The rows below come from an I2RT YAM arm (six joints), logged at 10 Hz.
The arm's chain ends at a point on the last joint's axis. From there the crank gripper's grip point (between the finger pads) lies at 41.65 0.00 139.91 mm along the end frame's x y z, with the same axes.
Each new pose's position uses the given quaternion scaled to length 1; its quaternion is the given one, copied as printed.
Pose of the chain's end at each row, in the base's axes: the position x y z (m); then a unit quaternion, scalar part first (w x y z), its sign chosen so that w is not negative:
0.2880 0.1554 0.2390 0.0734 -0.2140 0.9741 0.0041
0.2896 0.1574 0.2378 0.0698 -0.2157 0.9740 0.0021
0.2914 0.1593 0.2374 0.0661 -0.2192 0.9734 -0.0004
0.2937 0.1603 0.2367 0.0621 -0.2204 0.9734 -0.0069
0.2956 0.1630 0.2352 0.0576 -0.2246 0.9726 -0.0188
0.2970 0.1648 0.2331 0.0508 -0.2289 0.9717 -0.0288
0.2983 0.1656 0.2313 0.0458 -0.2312 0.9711 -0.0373
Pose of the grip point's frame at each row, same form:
0.2704 0.1436 0.0946 0.0734 -0.2140 0.9741 0.0041
0.2711 0.1447 0.0936 0.0698 -0.2157 0.9740 0.0021
0.2721 0.1455 0.0934 0.0661 -0.2192 0.9734 -0.0004
0.2738 0.1443 0.0930 0.0621 -0.2204 0.9734 -0.0069
0.2753 0.1432 0.0920 0.0576 -0.2246 0.9726 -0.0188
0.2756 0.1416 0.0906 0.0508 -0.2289 0.9717 -0.0288
0.2761 0.1396 0.0894 0.0458 -0.2312 0.9711 -0.0373

